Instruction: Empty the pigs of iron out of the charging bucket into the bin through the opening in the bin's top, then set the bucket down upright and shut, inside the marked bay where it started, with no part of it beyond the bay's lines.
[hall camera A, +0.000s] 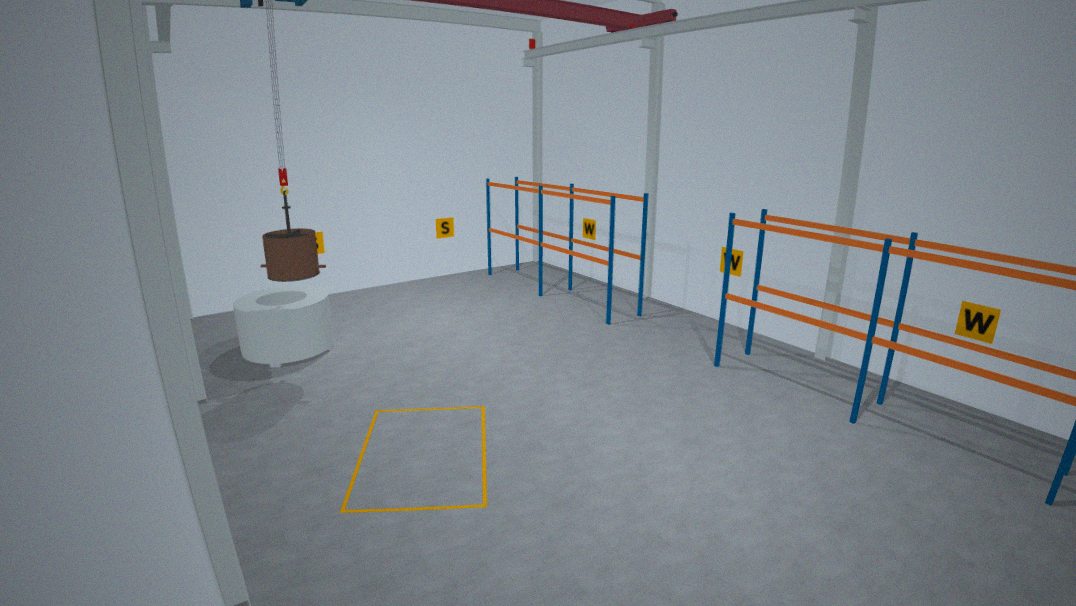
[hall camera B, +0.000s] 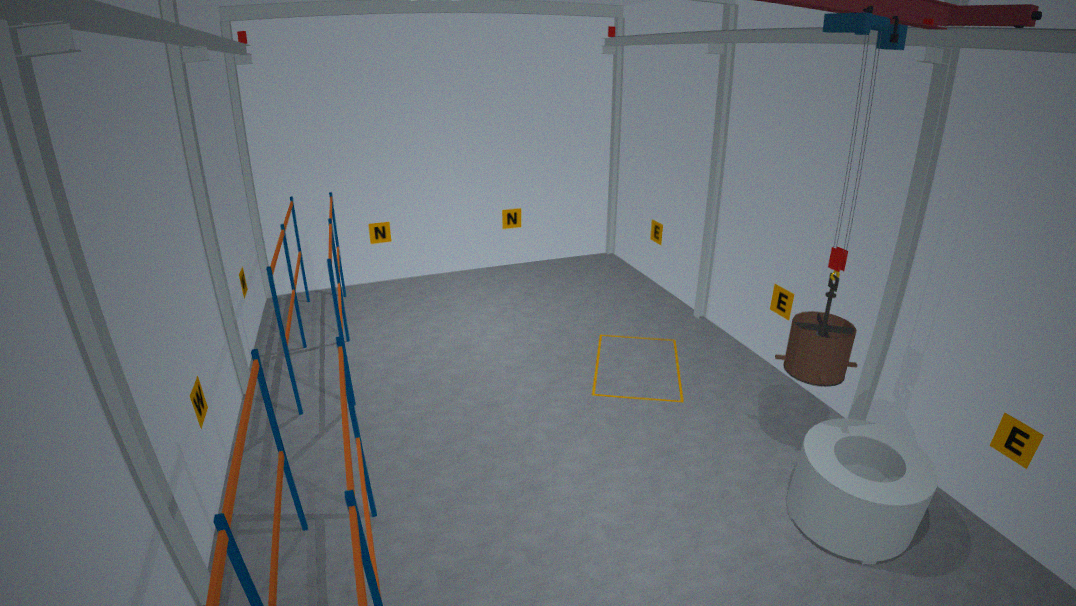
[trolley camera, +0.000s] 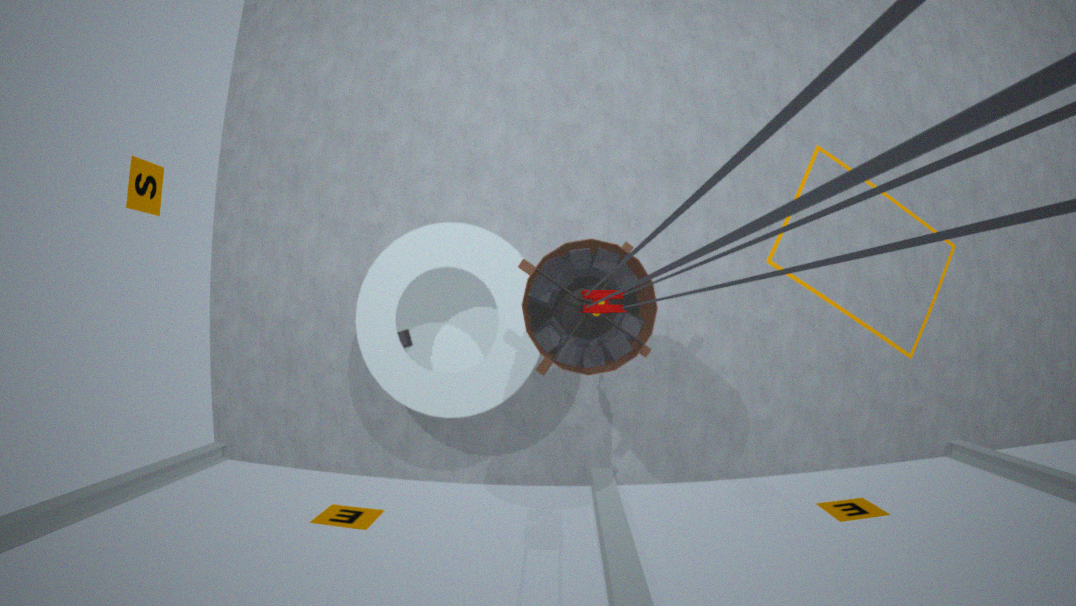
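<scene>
The brown charging bucket (hall camera A: 291, 257) (hall camera B: 817, 353) (trolley camera: 526, 308) hangs upright from my hook (hall camera A: 283, 191) (hall camera B: 833, 280), under the red hook block (trolley camera: 602, 301). Dark pigs of iron (trolley camera: 548, 278) ring its inside in the trolley view. Its underside is hidden. The white round bin (hall camera A: 282, 334) (hall camera B: 843, 511) (trolley camera: 376, 316) stands on the floor; the bucket hangs higher, beside its opening, over the bin's edge in the trolley view. A small dark block (trolley camera: 405, 338) shows inside the opening. The marked bay (hall camera A: 485, 459) (hall camera B: 596, 365) (trolley camera: 839, 308) lies north of both.
Blue and orange racks (hall camera A: 610, 260) (hall camera A: 724, 289) (hall camera B: 284, 338) stand along the west wall. The east wall and a column (hall camera B: 911, 203) are close to the bucket and bin. The south wall is beyond the bin. The blue trolley (hall camera B: 847, 22) and red girder (hall camera B: 986, 15) are overhead.
</scene>
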